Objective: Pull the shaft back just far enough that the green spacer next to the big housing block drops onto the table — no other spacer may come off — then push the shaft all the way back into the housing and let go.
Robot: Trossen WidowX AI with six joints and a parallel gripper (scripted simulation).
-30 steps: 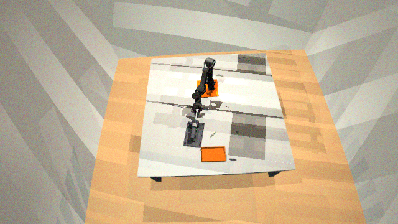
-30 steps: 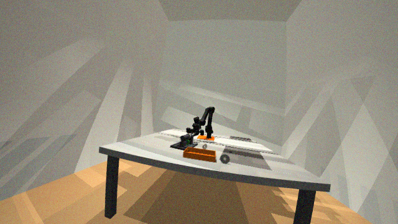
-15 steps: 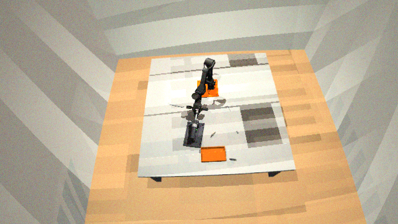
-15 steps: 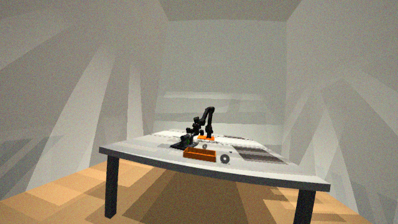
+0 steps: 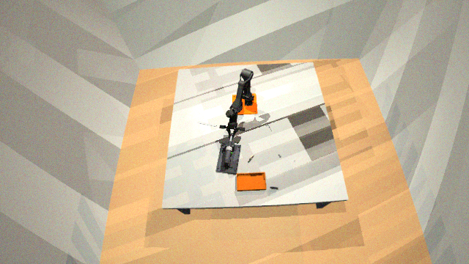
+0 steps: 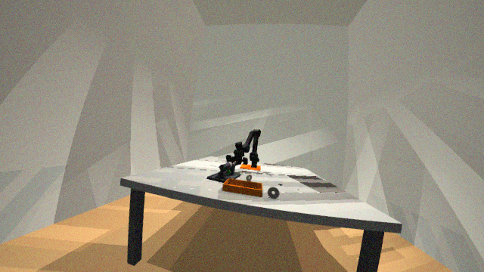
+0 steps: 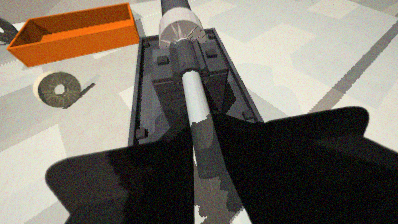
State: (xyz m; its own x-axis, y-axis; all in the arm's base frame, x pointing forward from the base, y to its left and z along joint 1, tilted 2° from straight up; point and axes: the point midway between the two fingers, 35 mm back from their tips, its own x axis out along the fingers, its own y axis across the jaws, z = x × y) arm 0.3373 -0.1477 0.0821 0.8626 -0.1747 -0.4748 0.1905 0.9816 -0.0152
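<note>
My gripper tip is now 8 cm short of the grey spacer, 1 cm to the left of it and 2 cm below it. Round my gripper tip: grey shaft 3 cm ahead, 2 cm above; green spacer 9 cm ahead, 2 cm to the right, 3 cm below; baseplate 13 cm ahead, 3 cm to the right, 1 cm below.
</note>
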